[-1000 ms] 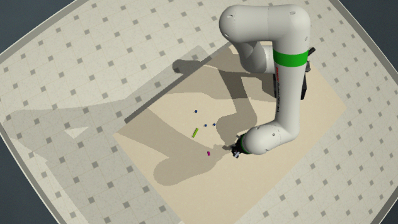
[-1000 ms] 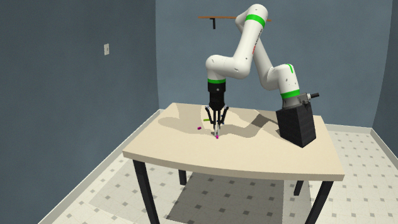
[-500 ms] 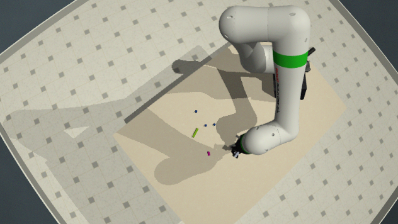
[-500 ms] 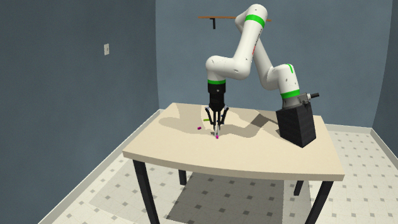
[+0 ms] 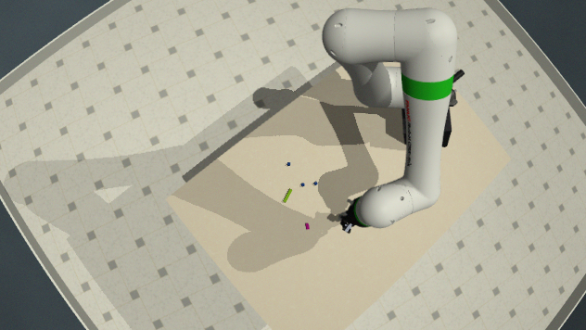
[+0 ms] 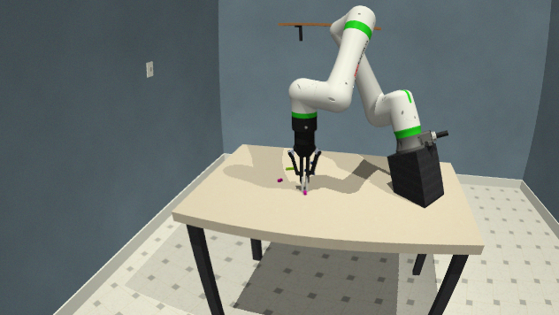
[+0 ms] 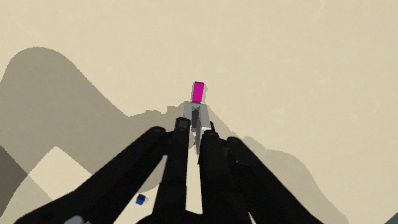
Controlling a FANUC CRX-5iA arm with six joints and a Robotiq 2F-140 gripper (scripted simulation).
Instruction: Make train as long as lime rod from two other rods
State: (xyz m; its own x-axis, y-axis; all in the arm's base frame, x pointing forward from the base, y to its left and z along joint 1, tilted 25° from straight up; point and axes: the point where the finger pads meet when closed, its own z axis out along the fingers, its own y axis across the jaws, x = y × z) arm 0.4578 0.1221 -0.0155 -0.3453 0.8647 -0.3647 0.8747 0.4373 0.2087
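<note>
Right now my hand is 3 cm above the grey rod. Round my hand: lime rod: 18 cm to the right, 11 cm ahead, 3 cm below.
</note>
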